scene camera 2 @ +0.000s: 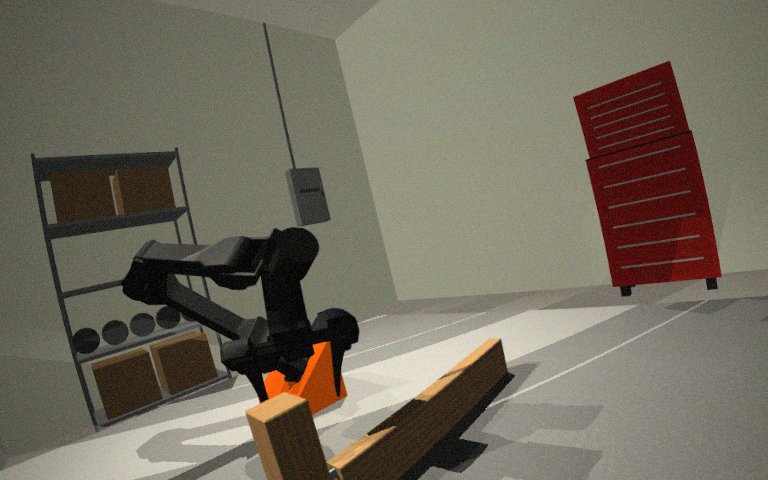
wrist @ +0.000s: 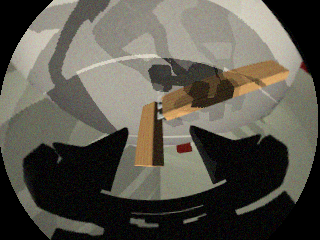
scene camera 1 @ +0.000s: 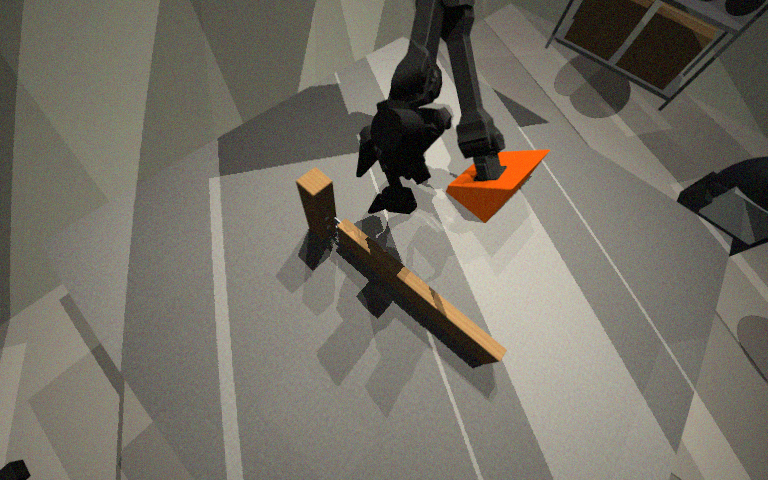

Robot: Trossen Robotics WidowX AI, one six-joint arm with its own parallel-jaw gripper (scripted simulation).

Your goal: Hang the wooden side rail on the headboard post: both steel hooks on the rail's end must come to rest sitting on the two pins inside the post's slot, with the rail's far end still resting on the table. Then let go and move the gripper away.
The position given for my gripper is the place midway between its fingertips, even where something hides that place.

Note:
My gripper (scene camera 2: 304, 405) is open, holding nothing. Also in view: a wooden side rail (scene camera 1: 462, 329) and a wooden headboard post (scene camera 1: 315, 189).
The wooden side rail also shows in the wrist view (wrist: 202, 94). My gripper is seen too in the wrist view (wrist: 159, 129) and in scene camera 1 (scene camera 1: 363, 194). The wooden headboard post also shows in the wrist view (wrist: 150, 146).

